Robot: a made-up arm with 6 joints. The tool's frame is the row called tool. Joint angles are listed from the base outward. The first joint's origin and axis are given. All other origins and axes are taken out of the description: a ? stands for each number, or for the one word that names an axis. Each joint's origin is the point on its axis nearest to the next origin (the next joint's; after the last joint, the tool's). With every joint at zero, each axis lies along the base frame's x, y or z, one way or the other. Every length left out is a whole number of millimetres.
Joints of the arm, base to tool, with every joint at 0 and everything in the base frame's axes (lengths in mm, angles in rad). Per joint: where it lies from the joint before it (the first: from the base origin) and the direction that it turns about. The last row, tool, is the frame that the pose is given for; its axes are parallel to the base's.
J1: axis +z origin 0 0 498
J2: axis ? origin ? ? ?
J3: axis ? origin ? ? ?
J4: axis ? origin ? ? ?
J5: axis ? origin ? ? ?
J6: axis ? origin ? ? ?
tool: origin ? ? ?
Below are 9 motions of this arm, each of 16 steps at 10 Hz.
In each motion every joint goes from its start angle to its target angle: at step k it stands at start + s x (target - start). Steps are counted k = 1, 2, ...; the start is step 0. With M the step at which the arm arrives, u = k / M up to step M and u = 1 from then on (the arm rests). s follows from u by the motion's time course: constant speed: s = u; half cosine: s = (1 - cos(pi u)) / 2; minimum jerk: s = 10 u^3 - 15 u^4 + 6 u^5.
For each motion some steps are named. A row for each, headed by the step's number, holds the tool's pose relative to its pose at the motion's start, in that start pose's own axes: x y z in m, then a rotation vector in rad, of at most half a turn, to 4 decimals.
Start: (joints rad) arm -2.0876 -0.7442 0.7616 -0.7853 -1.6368 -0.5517
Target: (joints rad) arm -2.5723 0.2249 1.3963 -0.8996 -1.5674 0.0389
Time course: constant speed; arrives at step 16
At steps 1, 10, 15, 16:
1: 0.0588 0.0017 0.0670 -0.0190 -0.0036 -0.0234
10: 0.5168 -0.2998 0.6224 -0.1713 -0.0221 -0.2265
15: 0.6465 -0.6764 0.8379 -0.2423 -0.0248 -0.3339
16: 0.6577 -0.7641 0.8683 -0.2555 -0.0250 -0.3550

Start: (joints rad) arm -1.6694 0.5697 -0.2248 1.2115 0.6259 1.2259
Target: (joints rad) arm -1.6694 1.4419 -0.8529 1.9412 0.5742 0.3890
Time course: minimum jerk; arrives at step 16
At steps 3, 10, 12, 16:
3: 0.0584 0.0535 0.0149 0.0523 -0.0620 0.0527
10: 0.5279 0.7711 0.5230 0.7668 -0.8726 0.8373
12: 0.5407 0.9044 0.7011 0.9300 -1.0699 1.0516
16: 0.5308 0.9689 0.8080 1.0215 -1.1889 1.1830

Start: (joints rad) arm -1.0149 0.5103 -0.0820 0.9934 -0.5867 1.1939
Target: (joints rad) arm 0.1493 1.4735 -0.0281 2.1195 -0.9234 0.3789
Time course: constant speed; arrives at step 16
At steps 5, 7, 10, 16:
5: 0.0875 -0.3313 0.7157 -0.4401 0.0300 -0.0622
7: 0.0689 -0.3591 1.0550 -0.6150 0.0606 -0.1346
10: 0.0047 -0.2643 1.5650 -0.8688 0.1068 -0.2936
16: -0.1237 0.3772 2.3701 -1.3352 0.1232 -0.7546

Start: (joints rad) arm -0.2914 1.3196 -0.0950 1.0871 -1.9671 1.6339
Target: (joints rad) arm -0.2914 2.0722 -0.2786 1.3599 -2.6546 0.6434
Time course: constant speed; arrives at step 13
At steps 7, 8, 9, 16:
7: -0.0975 -0.6225 0.3090 0.2014 0.4837 0.4747
8: -0.0972 -0.7009 0.3707 0.2306 0.5818 0.5101
9: -0.0933 -0.7756 0.4361 0.2591 0.6850 0.5354
16: -0.0439 -1.0328 0.7286 0.3594 1.1307 0.5251

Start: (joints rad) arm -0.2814 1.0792 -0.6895 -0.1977 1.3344 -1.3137
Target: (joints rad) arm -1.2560 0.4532 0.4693 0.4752 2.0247 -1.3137
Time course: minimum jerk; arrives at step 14
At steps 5, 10, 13, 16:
5: 0.0733 0.1349 0.3176 0.0565 -0.2230 0.5662
10: -0.5618 0.6003 1.1706 -0.6724 -0.7724 1.7695
13: -0.8597 0.7106 1.2407 -1.0256 -0.8083 1.9400
16: -0.8668 0.7131 1.2413 -1.0345 -0.8084 1.9431

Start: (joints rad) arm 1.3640 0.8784 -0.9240 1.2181 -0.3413 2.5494
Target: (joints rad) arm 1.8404 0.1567 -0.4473 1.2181 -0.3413 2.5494
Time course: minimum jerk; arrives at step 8
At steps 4, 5, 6, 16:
4: -0.5083 -0.2094 0.0981 -0.0419 0.5201 0.3765
5: -0.7079 -0.3362 0.2319 -0.0671 0.7788 0.5050
6: -0.8347 -0.4334 0.3732 -0.0861 0.9852 0.5836
16: -0.8977 -0.4885 0.4738 -0.0967 1.1130 0.6221

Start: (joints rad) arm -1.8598 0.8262 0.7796 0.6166 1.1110 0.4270
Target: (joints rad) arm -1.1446 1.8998 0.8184 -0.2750 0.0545 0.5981
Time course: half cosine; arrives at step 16
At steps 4, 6, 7, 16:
4: -0.0480 0.3632 -0.0659 0.1799 0.2132 0.0838
6: -0.1427 0.7690 -0.0599 0.3603 0.4461 0.2335
7: -0.2199 0.9951 -0.0216 0.4525 0.5775 0.3444
16: -1.0939 1.9842 0.5750 0.7453 1.3416 1.3276

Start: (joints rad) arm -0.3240 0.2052 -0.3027 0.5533 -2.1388 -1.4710
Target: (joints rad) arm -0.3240 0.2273 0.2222 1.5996 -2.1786 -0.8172
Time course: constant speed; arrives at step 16
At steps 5, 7, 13, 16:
5: -0.1250 -0.1191 0.0253 0.0609 -0.2339 0.0607
7: -0.1669 -0.1708 0.0260 0.0961 -0.3200 0.0645
13: -0.2633 -0.3252 -0.0009 0.2348 -0.5340 0.0104
16: -0.2958 -0.3958 -0.0278 0.3195 -0.6078 -0.0493

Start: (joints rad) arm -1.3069 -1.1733 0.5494 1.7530 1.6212 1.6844
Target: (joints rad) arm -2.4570 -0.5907 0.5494 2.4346 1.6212 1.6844
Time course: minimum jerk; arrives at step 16
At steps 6, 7, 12, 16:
6: 0.5244 0.1909 0.2740 0.1729 -0.4845 -0.1213
7: 0.6861 0.2402 0.4350 0.2417 -0.6774 -0.1636
12: 0.9486 0.3142 1.3469 0.5888 -1.5805 -0.3122
16: 0.8976 0.3071 1.5158 0.6676 -1.7590 -0.3300

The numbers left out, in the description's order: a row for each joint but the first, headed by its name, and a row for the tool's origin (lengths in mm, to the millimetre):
J2: axis +y, xyz 0 0 0
J3: axis -y, xyz 0 0 1372
J4: axis -x, xyz 619 0 0
J5: axis -y, xyz 0 -265 0
J6: axis -x, xyz 0 0 0
tool: xyz 0 0 0

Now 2 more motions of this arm.
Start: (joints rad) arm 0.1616 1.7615 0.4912 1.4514 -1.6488 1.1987
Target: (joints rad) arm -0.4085 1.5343 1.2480 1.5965 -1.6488 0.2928
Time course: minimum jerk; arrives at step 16
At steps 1, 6, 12, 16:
1: 0.0020 0.0003 -0.0021 0.0041 -0.0009 0.0005
6: 0.2797 0.0723 -0.2458 0.5155 -0.0911 0.0945
12: 0.9875 0.5144 -0.5810 1.6501 -0.0254 0.4970
16: 1.0966 0.6213 -0.6013 1.8281 0.0356 0.5789

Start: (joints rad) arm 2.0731 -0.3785 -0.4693 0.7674 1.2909 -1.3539
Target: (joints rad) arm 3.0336 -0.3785 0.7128 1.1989 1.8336 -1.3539
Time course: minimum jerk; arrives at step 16
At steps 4, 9, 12, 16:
4: 0.0684 0.0205 0.0497 -0.0282 -0.0049 0.2169
9: 0.2220 0.2130 0.3383 -0.2059 -0.2020 1.2122
12: 0.1522 0.2741 0.5211 -0.3626 -0.4326 1.6537
16: 0.1042 0.2713 0.5861 -0.4358 -0.5387 1.7871

